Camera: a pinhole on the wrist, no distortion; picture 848 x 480 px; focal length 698.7 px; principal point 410.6 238.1 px. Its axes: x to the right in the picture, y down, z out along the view. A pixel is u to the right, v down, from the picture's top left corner.
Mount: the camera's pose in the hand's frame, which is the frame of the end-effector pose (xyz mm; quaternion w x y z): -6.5 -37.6 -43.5 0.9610 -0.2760 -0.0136 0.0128
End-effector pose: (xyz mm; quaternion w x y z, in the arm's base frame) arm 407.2 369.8 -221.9 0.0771 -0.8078 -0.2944 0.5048
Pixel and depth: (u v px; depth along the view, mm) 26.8 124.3 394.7
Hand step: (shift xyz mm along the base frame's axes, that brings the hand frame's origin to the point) -307.0 -275.4 -18.9
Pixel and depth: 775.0 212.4 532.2
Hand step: -189.7 -125.7 -497.6
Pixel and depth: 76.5 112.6 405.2
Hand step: -312.0 -264.4 -42.7
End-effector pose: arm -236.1 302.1 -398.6 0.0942 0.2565 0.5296 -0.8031
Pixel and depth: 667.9 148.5 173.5
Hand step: -64.7 -114.3 -20.9
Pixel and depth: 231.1 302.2 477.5
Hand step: 124.4 -423.9 -21.8
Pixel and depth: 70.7 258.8 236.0
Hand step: 100.8 -188.7 40.4
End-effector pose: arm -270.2 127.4 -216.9 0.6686 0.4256 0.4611 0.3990
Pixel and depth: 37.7 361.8 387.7
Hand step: 144.7 -189.6 320.6
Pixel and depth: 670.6 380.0 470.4
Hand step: 290.9 173.4 303.1
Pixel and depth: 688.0 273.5 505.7
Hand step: 367.6 170.9 273.1
